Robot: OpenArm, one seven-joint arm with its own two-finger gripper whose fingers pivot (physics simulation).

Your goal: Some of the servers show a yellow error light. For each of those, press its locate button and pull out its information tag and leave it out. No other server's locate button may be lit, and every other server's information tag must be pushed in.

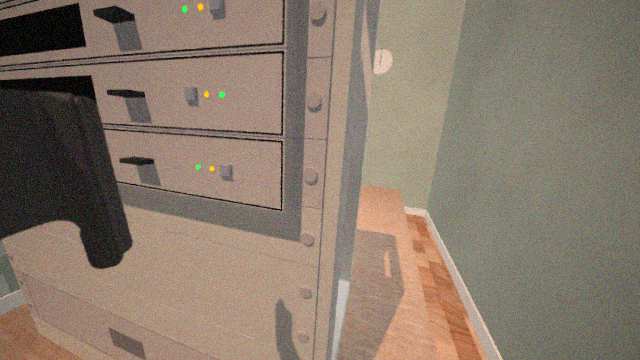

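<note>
Three servers show in the rack. The upper server has a green light, a yellow light and a grey button. The middle server has a grey button, a yellow light and a green light. The lower server has a green light, a yellow light and a grey button. The buttons look unlit. Black tabs stick out left of them. My gripper is open; one dark finger shows, left of the lower server.
The rack's right post carries round knobs. Plain panels lie below the servers. A grey-green wall stands to the right, above a wooden floor. A white round fixture is on the wall behind the rack.
</note>
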